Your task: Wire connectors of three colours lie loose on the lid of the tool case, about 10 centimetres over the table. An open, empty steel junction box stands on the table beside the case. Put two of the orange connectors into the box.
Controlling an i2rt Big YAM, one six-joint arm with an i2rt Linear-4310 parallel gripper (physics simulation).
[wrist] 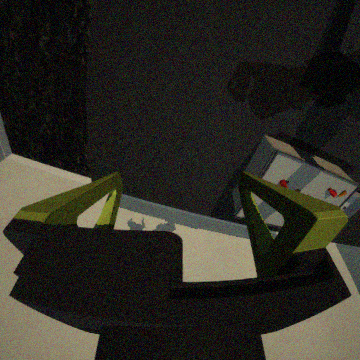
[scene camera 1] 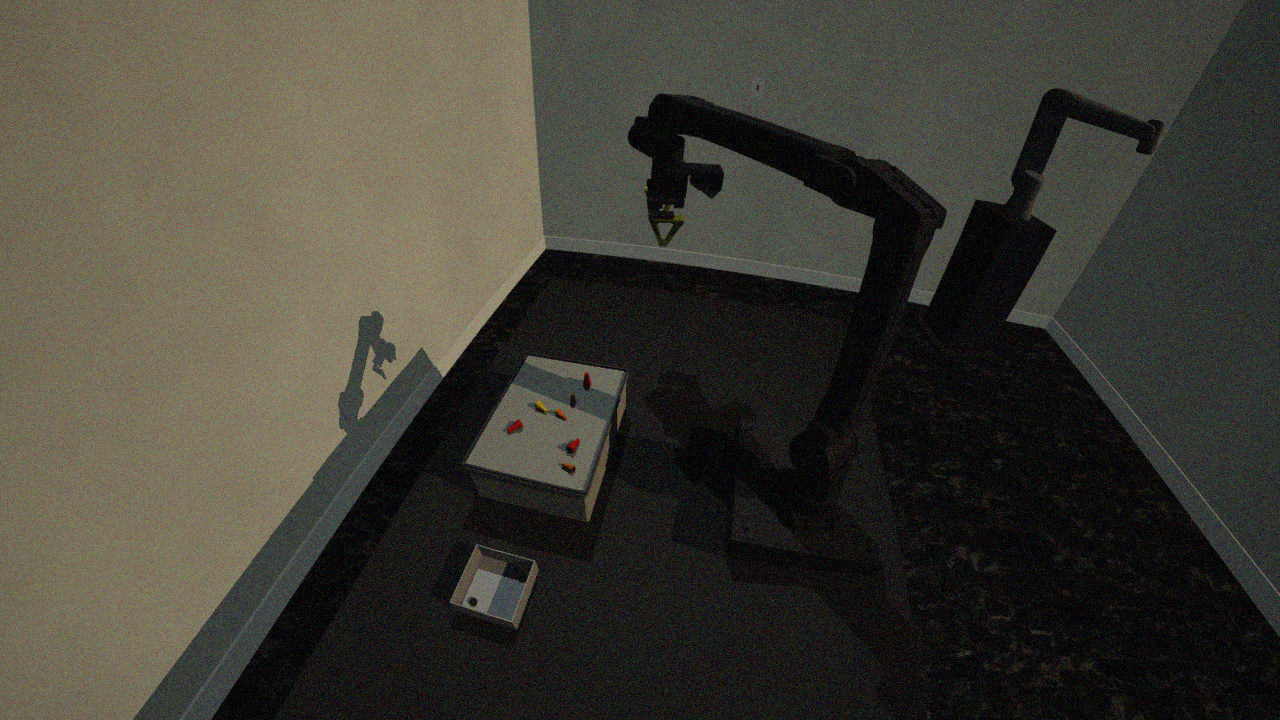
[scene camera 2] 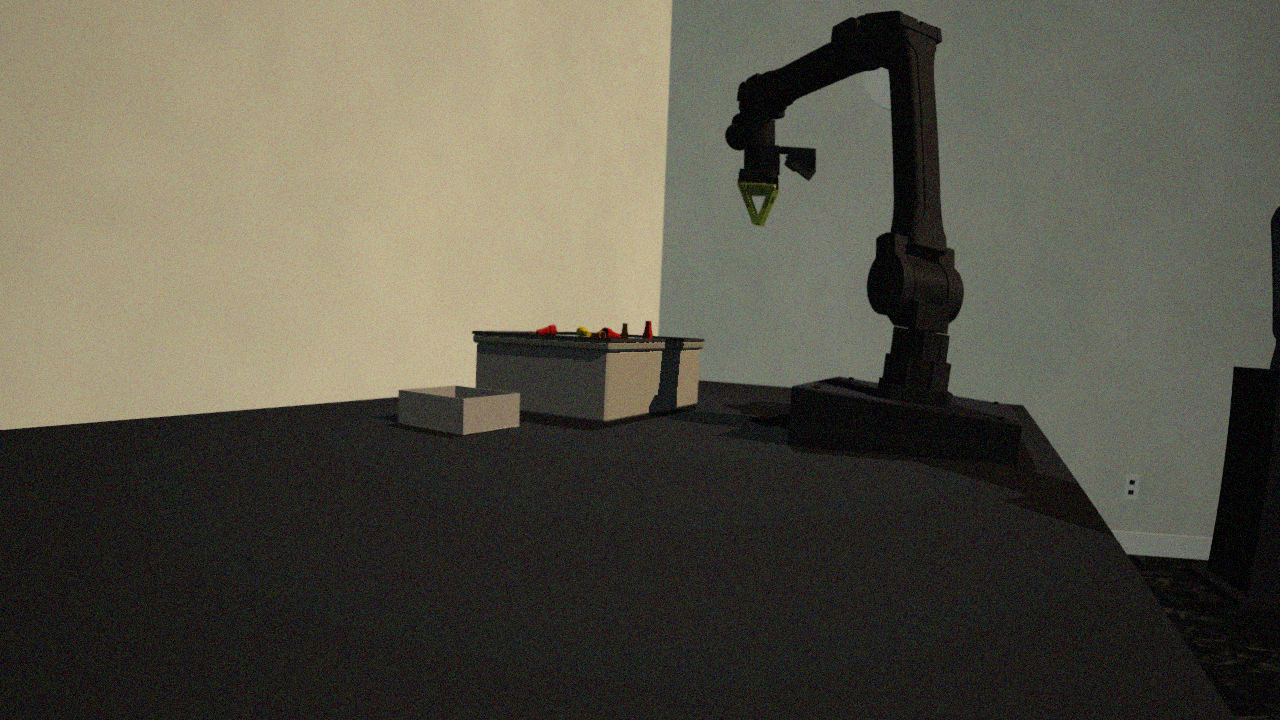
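Seen in the pictures: gripper, fingertip midpoint: [wrist: 179, 177] [scene camera 1: 661, 233] [scene camera 2: 758, 225]; arm's base, link origin: [scene camera 1: 806, 500] [scene camera 2: 912, 398].
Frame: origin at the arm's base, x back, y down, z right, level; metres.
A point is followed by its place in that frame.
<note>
One orange connector [scene camera 1: 561, 414] {x -0.432, y -0.054, z 0.136 m} lies mid-lid beside the yellow one; another orange connector [scene camera 1: 569, 467] {x -0.403, y -0.057, z 0.019 m} [wrist: 342, 193] {x -0.403, y -0.053, z 0.026 m} lies near the lid's front right edge. A third, dark orange in shadow [scene camera 1: 572, 400] {x -0.416, y -0.056, z 0.169 m} [scene camera 2: 624, 330] {x -0.416, y -0.058, z 0.170 m}, stands upright. They rest on the tool case [scene camera 1: 528, 461] {x -0.474, y -0.046, z 0.034 m} [scene camera 2: 546, 376] {x -0.462, y 0.003, z -0.004 m} [wrist: 277, 170] {x -0.367, y -0.046, z 0.248 m}. The open junction box [scene camera 1: 526, 598] {x -0.457, y 0.043, z -0.165 m} [scene camera 2: 431, 410] {x -0.513, y 0.033, z -0.204 m} stands on the table in front of the case and holds no connectors; it does not show in the wrist view. My gripper [scene camera 1: 663, 241] {x -0.261, y -0.261, z 0.455 m} [scene camera 2: 759, 222] {x -0.261, y -0.261, z 0.455 m} [wrist: 179, 177] {x -0.261, y -0.261, z 0.455 m} is open and empty, high above the table, behind and right of the case.
On the lid are a yellow connector [scene camera 1: 540, 407] {x -0.473, y -0.056, z 0.148 m} [scene camera 2: 583, 331] {x -0.472, y -0.054, z 0.148 m} and three red ones: one upright [scene camera 1: 587, 381] {x -0.394, y -0.059, z 0.219 m} [scene camera 2: 648, 329] {x -0.393, y -0.061, z 0.220 m}, one at left [scene camera 1: 515, 427] {x -0.508, y -0.056, z 0.098 m} [scene camera 2: 546, 330] {x -0.509, y -0.054, z 0.096 m}, one at right [scene camera 1: 573, 445] {x -0.401, y -0.060, z 0.062 m}. A wall rises left of the case. The arm's base [scene camera 2: 904, 428] {x -0.016, y 0.024, z -0.102 m} stands to the right.
</note>
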